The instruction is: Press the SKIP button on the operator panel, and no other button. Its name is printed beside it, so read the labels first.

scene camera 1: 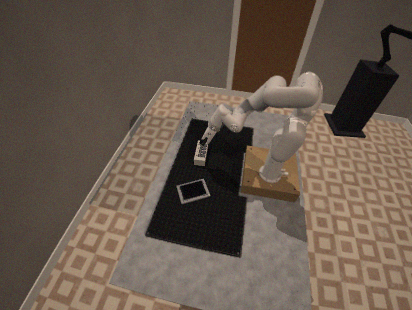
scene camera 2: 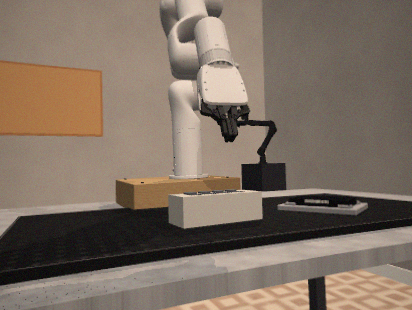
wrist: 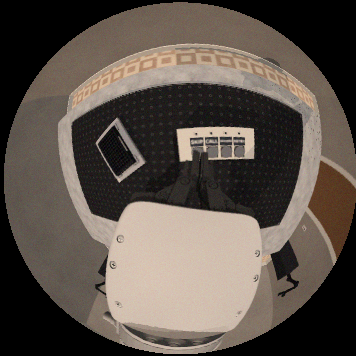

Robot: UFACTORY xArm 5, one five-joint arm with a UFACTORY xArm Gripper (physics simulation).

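Places are measured from the arm's base along level axes (x ahead, y up, z right), in centimetres.
Where they show: gripper, fingertip midpoint: (scene camera 1: 201, 143) (scene camera 2: 231, 139) (wrist: 198, 160); arm's base at its link origin: (scene camera 1: 270, 174) (scene camera 2: 188, 177).
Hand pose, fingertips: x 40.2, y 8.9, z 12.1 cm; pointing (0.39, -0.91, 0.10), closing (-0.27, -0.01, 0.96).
Things, the pixels of their centre, and the offset from my fingertips. "*": a spot on its surface instead. Level surfaces: height alone.
- operator panel at the middle of its body: (scene camera 2: 216, 206) (wrist: 216, 141) (scene camera 1: 201, 152) dx +0.6, dy -12.9, dz +4.5 cm
- SKIP label at a spot on its surface: (wrist: 196, 142) * dx +1.2, dy -10.4, dz +0.0 cm
- CALL label at a spot on its surface: (wrist: 211, 141) * dx +1.0, dy -10.4, dz +3.0 cm
- SKIP button at the middle of its body: (wrist: 197, 152) dx -0.9, dy -10.5, dz -0.1 cm
- CALL button at the middle of its body: (wrist: 211, 151) dx -1.1, dy -10.5, dz +2.9 cm
- SKIP at the middle of its body: (wrist: 195, 133) dx +3.0, dy -10.3, dz +0.1 cm
- black perforated mat at its surface level: dy -15.7 cm
- flat light-rimmed tray at the middle of its body: (scene camera 2: 322, 205) (wrist: 116, 150) (scene camera 1: 193, 190) dx +3.0, dy -14.8, dz -22.8 cm
The operator panel (scene camera 1: 200, 161) (scene camera 2: 215, 212) (wrist: 184, 145) is a white box with a row of round grey buttons. In the wrist view, the SKIP label (wrist: 196, 142) is at the row's left end, with the CALL label (wrist: 211, 141) beside it; the other two labels are blurred. The SKIP button (wrist: 197, 149) is partly hidden behind the fingertips. The CALL button (wrist: 212, 152) shows to its right. The small lamp above SKIP (wrist: 196, 133) looks dark, as do the others. My gripper (scene camera 1: 203, 142) (scene camera 2: 230, 139) (wrist: 198, 160) is shut and empty, raised clear above the panel.
A black perforated mat (scene camera 1: 200, 225) (scene camera 2: 100, 245) (wrist: 160, 105) lies under the panel. A flat light-rimmed tray (scene camera 1: 180, 195) (scene camera 2: 320, 209) (wrist: 132, 141) with a dark inside lies on it. The arm stands on a wooden base (scene camera 1: 270, 192) (scene camera 2: 155, 195). A dark pedestal (scene camera 1: 362, 95) (scene camera 2: 263, 176) stands farther back.
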